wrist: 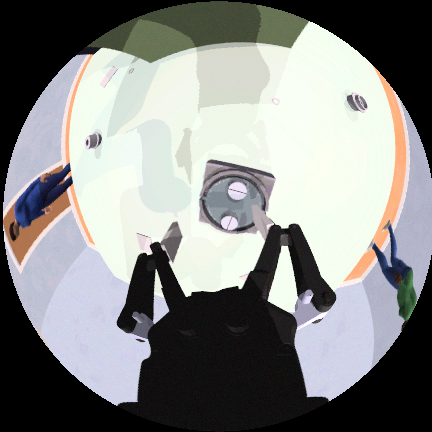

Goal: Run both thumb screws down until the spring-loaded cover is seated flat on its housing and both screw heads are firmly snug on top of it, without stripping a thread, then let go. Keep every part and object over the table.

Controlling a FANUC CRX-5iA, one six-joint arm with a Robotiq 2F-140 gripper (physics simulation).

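Frame: origin at the arm's base, x ahead, y left, z up, level; metres.
Where they show: gripper, fingertip midpoint: [215, 221].
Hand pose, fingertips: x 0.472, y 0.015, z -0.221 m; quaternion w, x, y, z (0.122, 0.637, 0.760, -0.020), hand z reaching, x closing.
Observation:
Each offset is from my fingertips to the top centre of the thing. "spot": to the spot under its first point. Level surfaces: height alone.
The housing {spot: 0.040 m back, 0.085 m left, 0.072 m down} [269, 181] is a grey square block with a round dark rim, near the middle of the wrist view. The round blue-grey cover {0.001 m ahead, 0.022 m left, 0.058 m down} [217, 201] lies inside the rim. One slotted thumb screw {0.030 m back, 0.029 m left, 0.046 m down} [237, 190] shows its pale head on the far part of the cover; the other thumb screw {0.032 m ahead, 0.015 m left, 0.046 m down} [229, 223] shows on the near part. Whether the heads touch the cover cannot be told. My gripper [215, 221] is open and empty, its fingers wide apart. The right fingertip overlaps the cover's right edge in view; the left one is left of the housing.
Grey round fittings stand at the right [357, 102] and left [93, 140] of the pale table {0.112 m down} [320, 175]. A small ring {0.202 m back, 0.105 m left, 0.111 m down} [275, 101] and a flat plate {0.446 m back, 0.349 m right, 0.109 m down} [108, 76] lie farther back. A green surface [225, 25] borders the far side. People show beyond both side edges.

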